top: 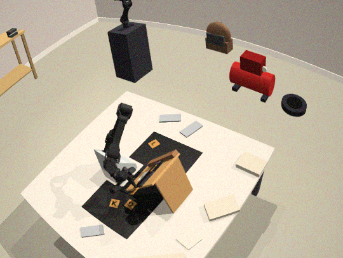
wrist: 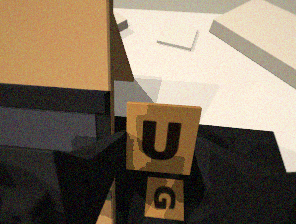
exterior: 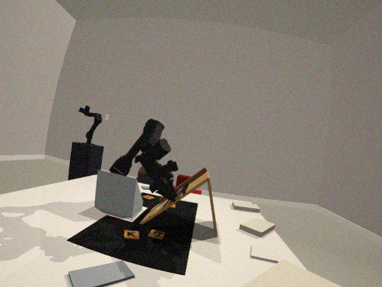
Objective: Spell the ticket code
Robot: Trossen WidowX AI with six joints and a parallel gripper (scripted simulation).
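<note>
My gripper tip is now 20 cm to the right of the 7 tile and 1 cm past it. From my gripper tip the other things lie so: white ticket (16 cm to the left, 8 cm below, 8 cm behind); u tile (right at my gripper tip); g tile (15 cm below, 5 cm behind, 2 cm to the right).
</note>
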